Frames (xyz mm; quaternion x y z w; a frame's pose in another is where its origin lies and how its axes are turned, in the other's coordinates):
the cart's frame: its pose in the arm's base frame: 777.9 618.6 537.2 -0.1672 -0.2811 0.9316 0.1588
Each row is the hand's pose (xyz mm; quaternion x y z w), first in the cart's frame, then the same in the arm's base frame.
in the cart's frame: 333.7 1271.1 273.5 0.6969 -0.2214 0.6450 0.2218
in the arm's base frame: 113.5 -386.2 -55.2 -0.0985 -0.6596 -0.5420 0.5114
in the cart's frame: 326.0 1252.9 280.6 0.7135 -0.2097 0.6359 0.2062
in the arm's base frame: 121.2 -378.1 -37.4 -0.0954 -0.6798 -0.5287 0.4993
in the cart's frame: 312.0 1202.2 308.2 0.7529 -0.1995 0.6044 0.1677
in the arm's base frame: 132.9 -356.4 16.7 -0.1075 -0.7236 -0.4972 0.4666
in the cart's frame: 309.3 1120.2 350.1 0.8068 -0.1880 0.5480 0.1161
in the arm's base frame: 135.1 -312.3 97.5 -0.1298 -0.7807 -0.4534 0.4100
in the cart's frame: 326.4 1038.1 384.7 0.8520 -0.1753 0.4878 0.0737
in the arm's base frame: 122.5 -256.9 168.3 -0.1492 -0.8267 -0.4149 0.3495
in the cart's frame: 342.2 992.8 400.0 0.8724 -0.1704 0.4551 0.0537
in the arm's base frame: 111.4 -222.1 202.9 -0.1604 -0.8466 -0.3960 0.3174
